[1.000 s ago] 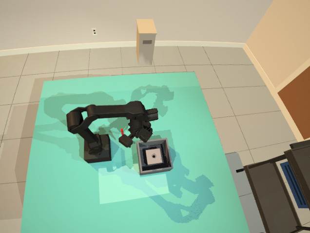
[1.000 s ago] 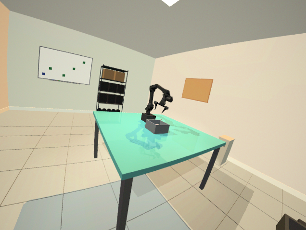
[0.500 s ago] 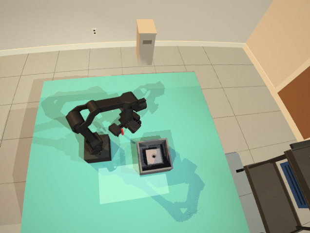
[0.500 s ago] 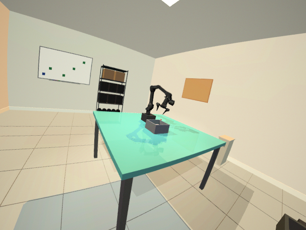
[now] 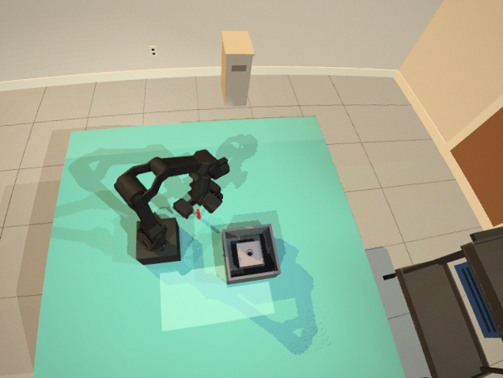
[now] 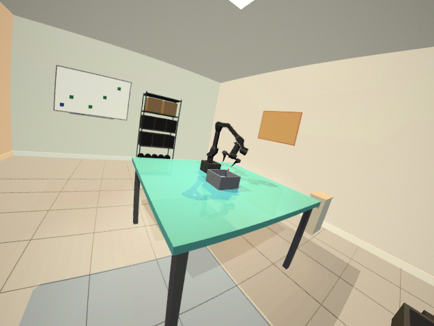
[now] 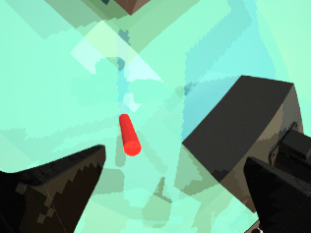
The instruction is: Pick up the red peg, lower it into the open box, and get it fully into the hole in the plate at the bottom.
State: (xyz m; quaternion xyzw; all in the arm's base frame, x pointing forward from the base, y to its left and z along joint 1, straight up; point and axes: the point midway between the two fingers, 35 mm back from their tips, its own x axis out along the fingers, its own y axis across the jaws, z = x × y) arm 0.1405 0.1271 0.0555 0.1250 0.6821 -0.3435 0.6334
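The red peg lies 2 cm to the left of my gripper tip and 8 cm below it. Round my gripper tip: grey box (21 cm ahead, 13 cm to the right, 9 cm below); then pale plate (21 cm ahead, 13 cm to the right, 7 cm below).
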